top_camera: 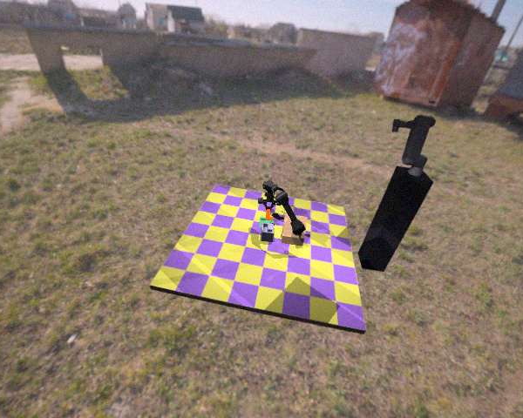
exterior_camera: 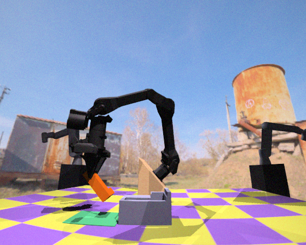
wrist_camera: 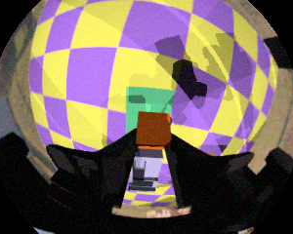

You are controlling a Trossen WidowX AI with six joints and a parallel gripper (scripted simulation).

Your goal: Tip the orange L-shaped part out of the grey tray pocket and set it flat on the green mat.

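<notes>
Now: gripper tip 2 cm to the right of the green mat and 14 cm above it. Also, from my gripper tip: orange L-shaped part: 2 cm behind, 3 cm to the left, 3 cm below.
</notes>
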